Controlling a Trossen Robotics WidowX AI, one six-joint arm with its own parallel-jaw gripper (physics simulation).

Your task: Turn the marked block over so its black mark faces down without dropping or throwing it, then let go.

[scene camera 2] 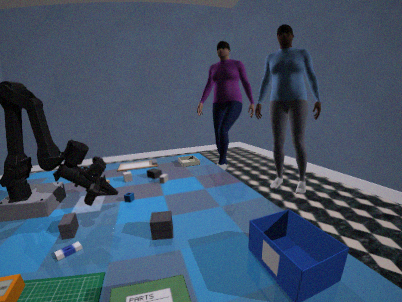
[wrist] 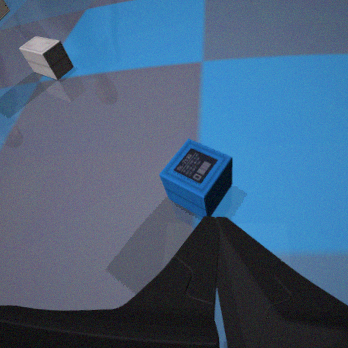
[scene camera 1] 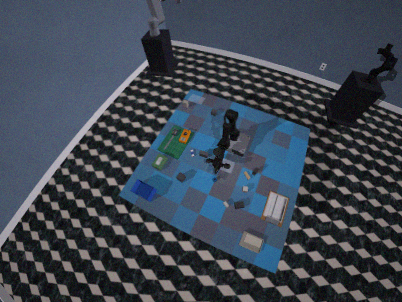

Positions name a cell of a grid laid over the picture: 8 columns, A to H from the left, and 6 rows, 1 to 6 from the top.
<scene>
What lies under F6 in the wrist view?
My gripper.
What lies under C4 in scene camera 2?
My gripper.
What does my gripper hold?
Nothing.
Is my gripper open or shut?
Shut.
</scene>
